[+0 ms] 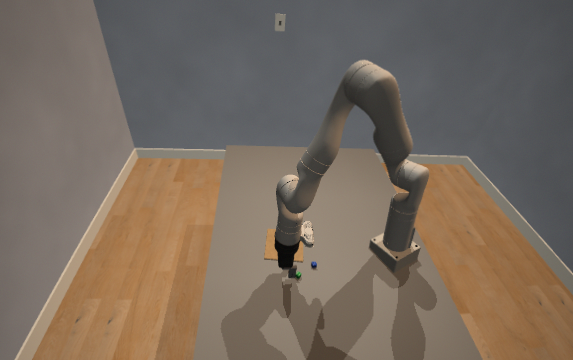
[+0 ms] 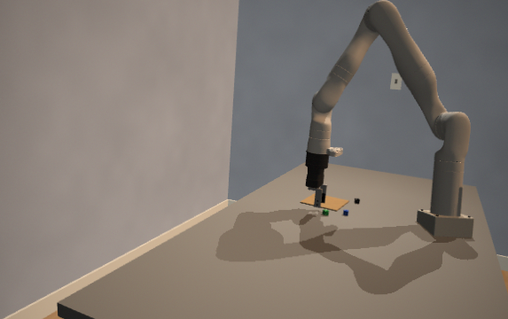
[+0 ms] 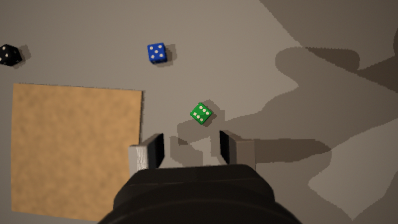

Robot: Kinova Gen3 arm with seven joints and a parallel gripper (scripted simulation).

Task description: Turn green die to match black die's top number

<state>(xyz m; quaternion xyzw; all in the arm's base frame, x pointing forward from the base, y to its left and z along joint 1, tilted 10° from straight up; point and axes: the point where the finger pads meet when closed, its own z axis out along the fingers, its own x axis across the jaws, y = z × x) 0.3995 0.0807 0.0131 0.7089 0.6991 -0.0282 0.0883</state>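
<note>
Now: the green die 4 cm below my hand, 3 cm behind it and 1 cm to the left of it. Also, from my hand: blue die: 9 cm behind, 4 cm below, 3 cm to the right; black die: 19 cm to the right, 10 cm behind, 4 cm below; tan mat: 13 cm to the right, 4 cm below, 1 cm ahead.
</note>
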